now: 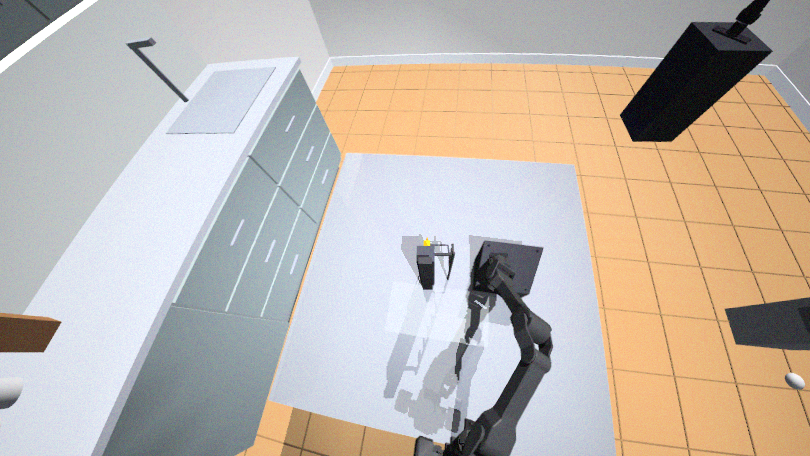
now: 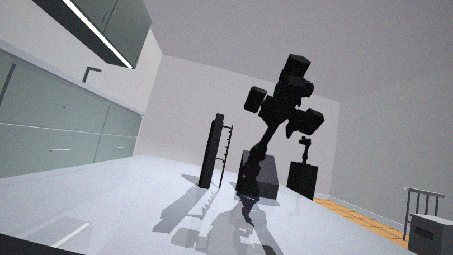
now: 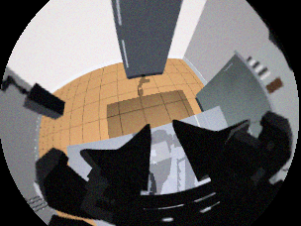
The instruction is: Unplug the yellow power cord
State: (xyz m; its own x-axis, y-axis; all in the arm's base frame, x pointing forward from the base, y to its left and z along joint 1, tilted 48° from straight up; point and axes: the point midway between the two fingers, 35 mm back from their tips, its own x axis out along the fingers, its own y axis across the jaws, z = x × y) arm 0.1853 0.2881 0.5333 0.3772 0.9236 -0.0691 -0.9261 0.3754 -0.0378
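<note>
My gripper tip is 5 cm short of the yellow plug, 63 cm to the left of it and 7 cm above it.
</note>
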